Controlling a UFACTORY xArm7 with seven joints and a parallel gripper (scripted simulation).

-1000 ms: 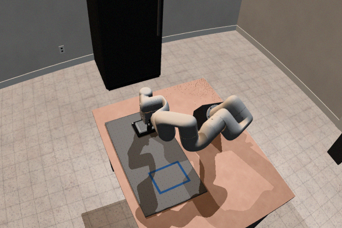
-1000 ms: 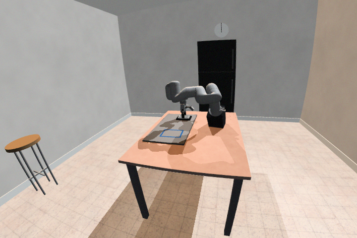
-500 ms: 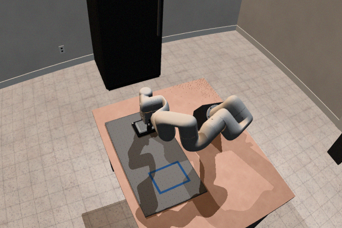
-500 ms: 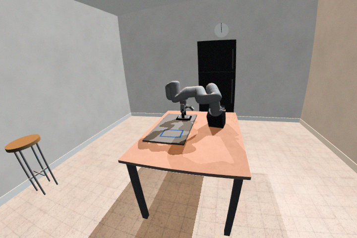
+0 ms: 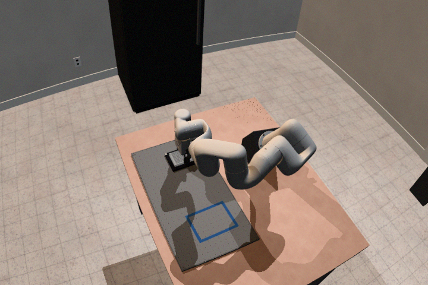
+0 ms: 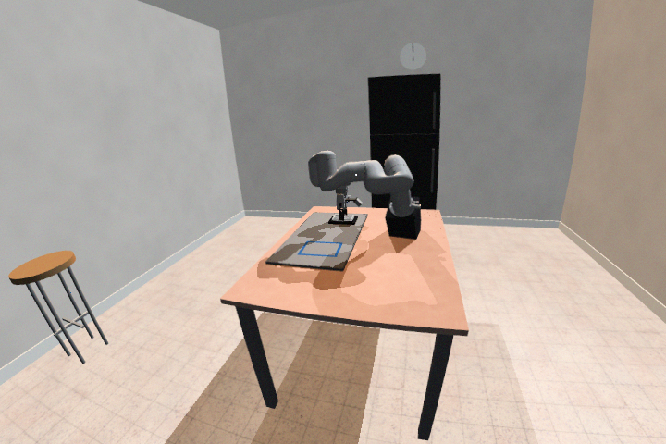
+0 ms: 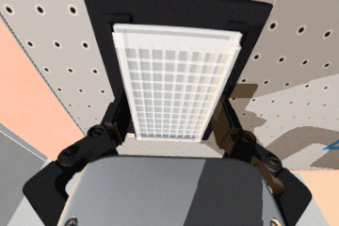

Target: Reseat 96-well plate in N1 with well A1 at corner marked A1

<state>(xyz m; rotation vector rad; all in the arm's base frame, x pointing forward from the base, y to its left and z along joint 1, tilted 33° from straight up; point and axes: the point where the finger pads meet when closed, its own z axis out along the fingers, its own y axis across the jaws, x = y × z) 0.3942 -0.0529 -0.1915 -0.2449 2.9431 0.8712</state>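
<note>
Right now the 96-well plate is 1 cm below my hand. Round my hand: pale A1 mark: 8 cm ahead, 4 cm to the right, 2 cm below; then black plate nest N1: 2 cm below.
</note>
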